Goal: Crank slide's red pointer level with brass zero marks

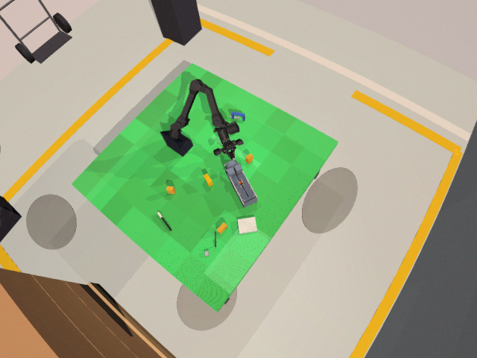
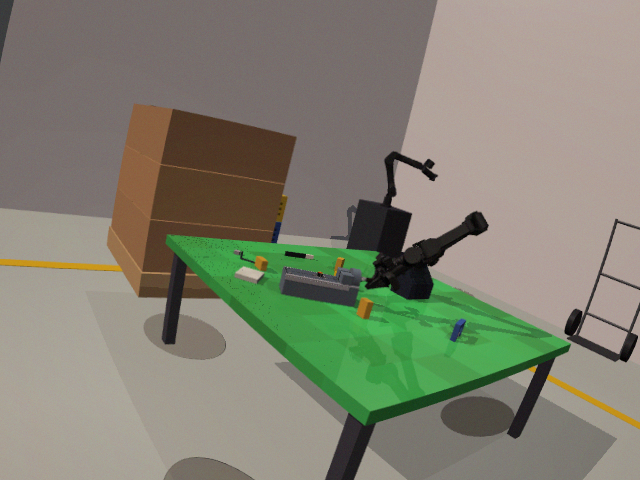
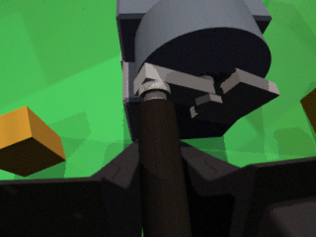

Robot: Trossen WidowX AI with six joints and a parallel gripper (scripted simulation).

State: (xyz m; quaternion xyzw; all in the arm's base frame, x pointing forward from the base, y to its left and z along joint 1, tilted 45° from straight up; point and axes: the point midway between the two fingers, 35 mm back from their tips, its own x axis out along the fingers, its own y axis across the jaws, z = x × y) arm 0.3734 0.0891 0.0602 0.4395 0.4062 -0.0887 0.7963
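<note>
Now: gripper tip 20 mm past the dark handle, 10 mm to the right of it and 30 mm below it. Round my gripper tip: blue bracket (190 mm behind, 310 mm to the left, 40 mm below); red pointer (130 mm ahead, 110 mm to the right, 10 mm above); white pad (290 mm ahead, 290 mm to the right, 60 mm below).
</note>
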